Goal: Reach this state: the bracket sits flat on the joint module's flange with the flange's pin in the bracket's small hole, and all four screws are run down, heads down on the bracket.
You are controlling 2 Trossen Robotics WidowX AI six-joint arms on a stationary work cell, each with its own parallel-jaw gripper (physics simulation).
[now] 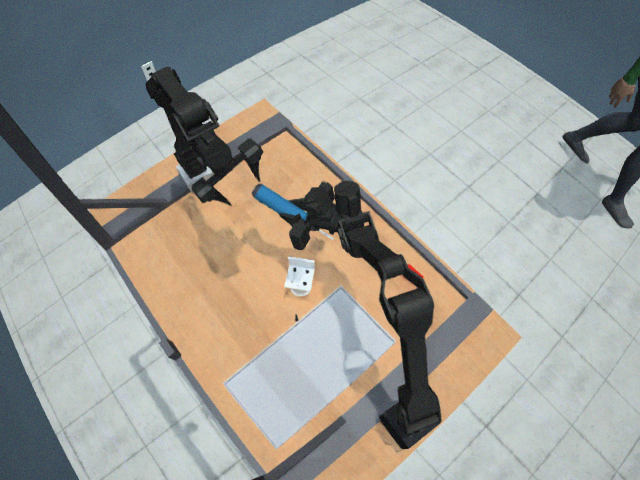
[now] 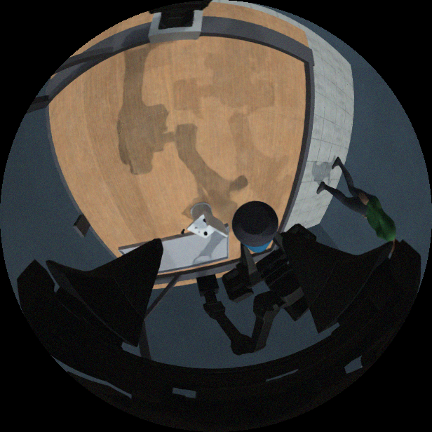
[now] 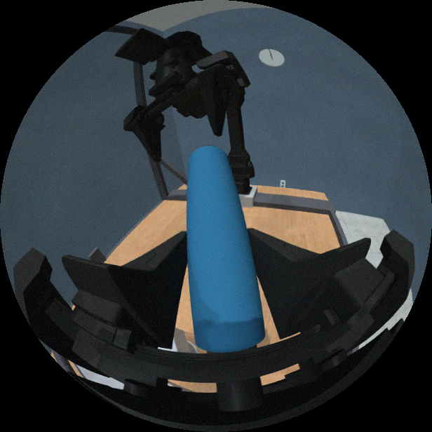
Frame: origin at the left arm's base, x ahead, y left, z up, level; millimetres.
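Seen in the pictures: left gripper, between the fingertips: (image 1: pixel 245 192); right gripper, between the fingertips: (image 1: pixel 283 208); left arm's base, origin of its link: (image 1: pixel 194 168); right arm's base, origin of its link: (image 1: pixel 412 418).
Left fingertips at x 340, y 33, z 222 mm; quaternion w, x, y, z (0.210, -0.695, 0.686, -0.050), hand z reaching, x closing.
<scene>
Offsets run from my left fingertips to a thing's top centre. "spot": to the spot under its first point. Level surfaces: height alone.
The white L-shaped bracket (image 1: pixel 300 273) (image 2: pixel 199 227) lies over the round joint module {190 mm ahead, 21 mm left, 201 mm down} (image 1: pixel 299 292) (image 2: pixel 201 208). Several dark spots show on it; whether these are screw heads or holes, and whether the pin is in its hole, I cannot tell. A small dark screw {262 mm ahead, 44 mm right, 254 mm down} (image 1: pixel 296 317) (image 2: pixel 183 231) is apart from the bracket. My right gripper (image 1: pixel 295 210) (image 3: pixel 217 235) is shut on a blue cylindrical tool (image 1: pixel 273 198) (image 2: pixel 258 247) (image 3: pixel 218 240), held above the table. My left gripper (image 1: pixel 244 191) (image 2: pixel 223 242) (image 3: pixel 182 149) is open and empty, beyond the tool's dark end.
A pale rectangular mat {261 mm down} (image 1: pixel 268 372) (image 2: pixel 170 255) lies beside the joint module. A red object {340 mm ahead, 291 mm left, 231 mm down} (image 1: pixel 415 271) is partly hidden by the right arm. A small white piece {spot: 174 mm ahead, 123 mm left, 95 mm down} (image 1: pixel 326 234) shows beneath the right gripper. A dark frame (image 1: pixel 330 164) edges the table; an upright post (image 1: pixel 46 170) stands at the left.
</scene>
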